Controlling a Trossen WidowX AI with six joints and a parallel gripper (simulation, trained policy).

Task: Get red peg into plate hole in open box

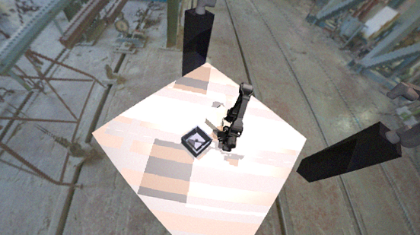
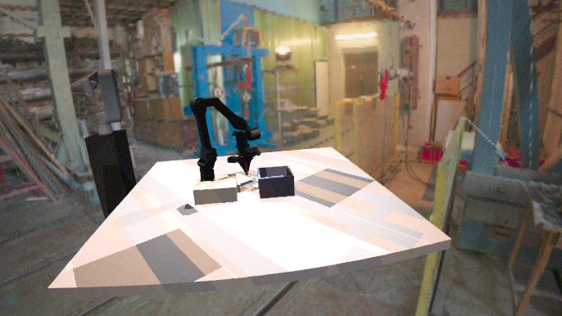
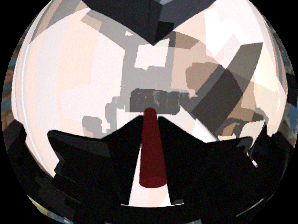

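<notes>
The pale plate is 15 cm to the right of my gripper tip, 13 cm ahead of it and 1 cm below it. From my gripper tip the other things lie so: red peg 2 cm above; then dark grey box 15 cm to the right, 13 cm ahead, 3 cm below.
</notes>
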